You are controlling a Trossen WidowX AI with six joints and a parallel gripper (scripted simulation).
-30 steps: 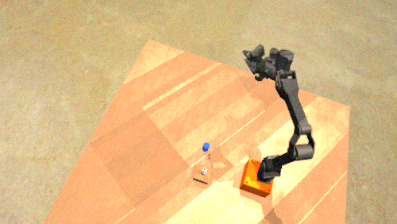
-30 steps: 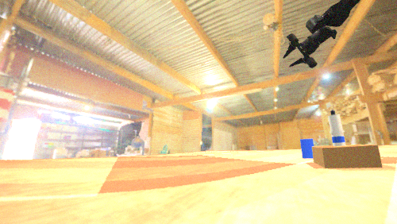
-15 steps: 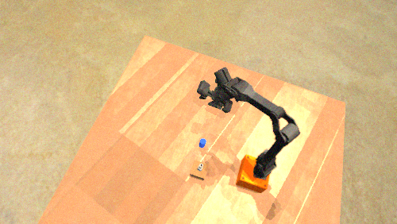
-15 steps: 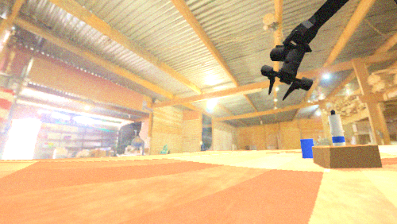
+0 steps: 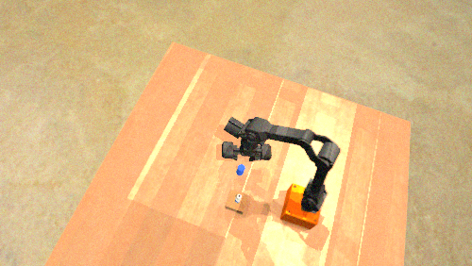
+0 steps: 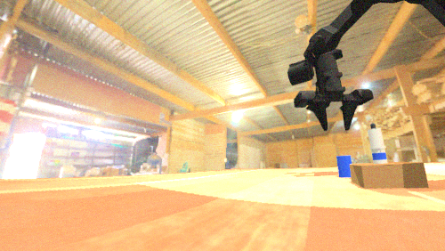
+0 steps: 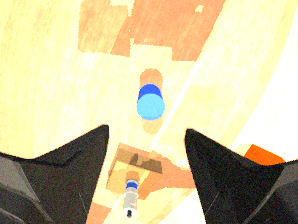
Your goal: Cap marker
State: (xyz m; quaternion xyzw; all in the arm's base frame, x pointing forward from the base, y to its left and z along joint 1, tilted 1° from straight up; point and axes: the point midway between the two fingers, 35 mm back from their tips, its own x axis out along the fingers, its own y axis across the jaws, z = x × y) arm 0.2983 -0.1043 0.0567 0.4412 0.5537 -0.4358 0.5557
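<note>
The blue cap lies 1 cm behind my gripper tip and 9 cm below it. The rest, counted from my gripper tip: brown holder block 2 cm behind, 14 cm to the left, 10 cm below.
</note>
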